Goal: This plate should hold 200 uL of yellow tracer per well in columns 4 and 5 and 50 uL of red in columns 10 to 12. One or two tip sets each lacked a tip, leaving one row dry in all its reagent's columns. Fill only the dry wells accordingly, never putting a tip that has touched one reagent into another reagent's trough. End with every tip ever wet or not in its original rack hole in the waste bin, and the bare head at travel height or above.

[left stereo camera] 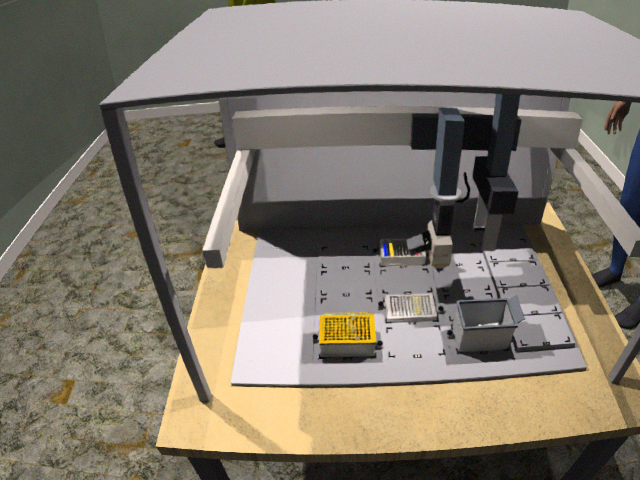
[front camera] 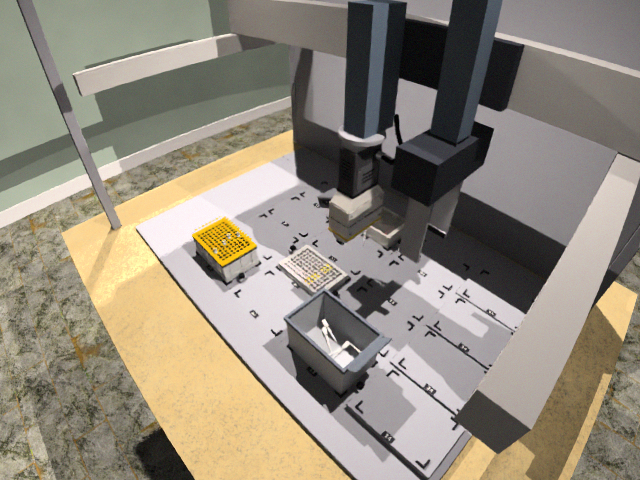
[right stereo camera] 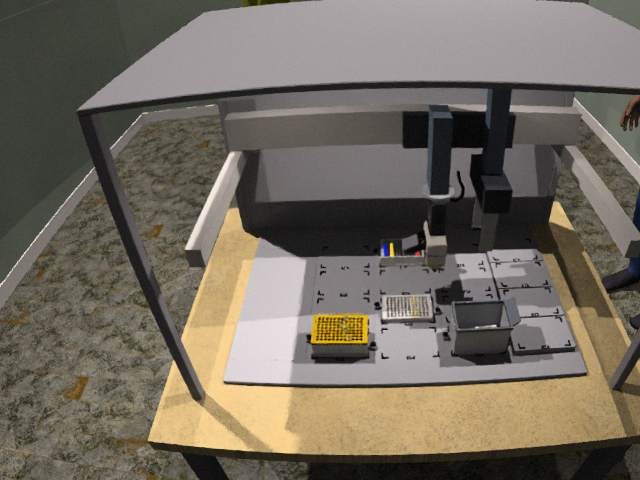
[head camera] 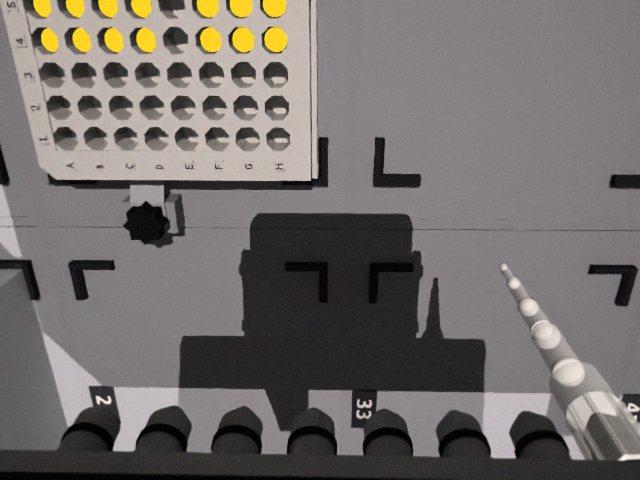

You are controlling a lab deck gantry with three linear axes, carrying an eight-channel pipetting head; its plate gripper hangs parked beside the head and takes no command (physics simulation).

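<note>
The white well plate (front camera: 285,266) (head camera: 302,103) (left stereo camera: 410,318) (right stereo camera: 407,318) lies mid-deck. In the head view, columns 4 and 5 show yellow except dark row E; columns 10 to 12 are outside that view. The pipetting head (front camera: 356,211) (left stereo camera: 440,246) (right stereo camera: 435,246) hangs beside the reagent reservoir (left stereo camera: 403,260) (right stereo camera: 398,261), with one tip (head camera: 545,335) on its far-right channel and seven bare nozzles. Blue, yellow and red show in the reservoir. The yellow tip rack (front camera: 240,266) (left stereo camera: 347,349) (right stereo camera: 339,350) stands front left. The parked plate gripper (front camera: 428,242) (left stereo camera: 484,238) (right stereo camera: 480,238) is open and empty.
The grey waste bin (front camera: 317,353) (left stereo camera: 483,338) (right stereo camera: 478,341) stands front right of the plate, with several white tips inside. A black clamp knob (head camera: 147,222) sits at the plate's edge. Raised deck strips lie at the right. A person (left stereo camera: 628,206) stands beyond the right side.
</note>
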